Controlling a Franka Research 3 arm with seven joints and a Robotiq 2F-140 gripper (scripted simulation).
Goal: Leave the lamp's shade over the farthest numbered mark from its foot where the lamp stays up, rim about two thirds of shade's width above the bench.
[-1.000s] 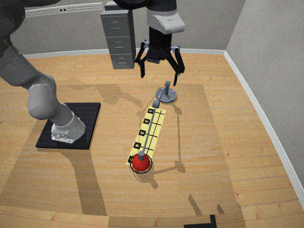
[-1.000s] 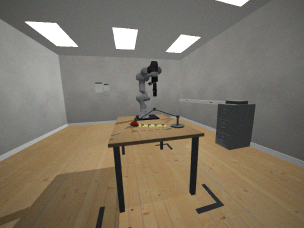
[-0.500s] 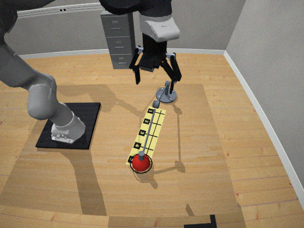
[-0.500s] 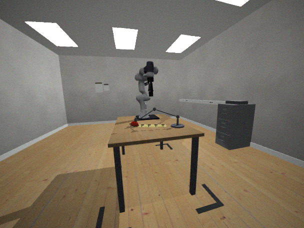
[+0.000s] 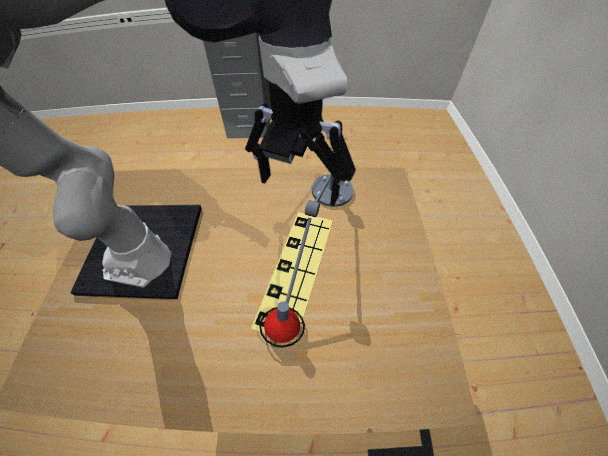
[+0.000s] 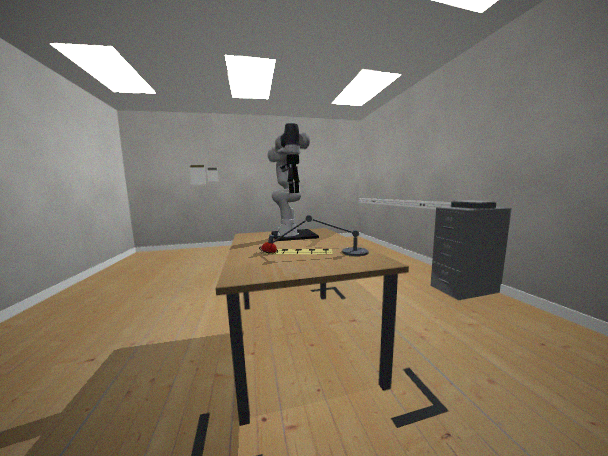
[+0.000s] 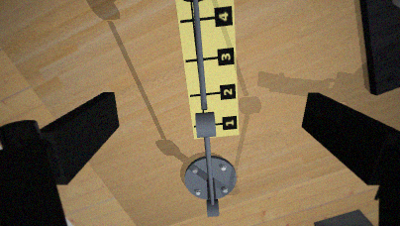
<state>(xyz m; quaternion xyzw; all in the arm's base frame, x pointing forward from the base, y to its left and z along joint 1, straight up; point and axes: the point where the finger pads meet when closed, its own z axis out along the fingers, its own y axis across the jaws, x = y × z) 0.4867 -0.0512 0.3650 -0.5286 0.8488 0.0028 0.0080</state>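
Now: the yellow numbered strip 38 cm below my hand, 2 cm to the left of it and 2 cm behind it. Also, from my hand: round grey foot 35 cm below, 34 cm to the left, 14 cm ahead.
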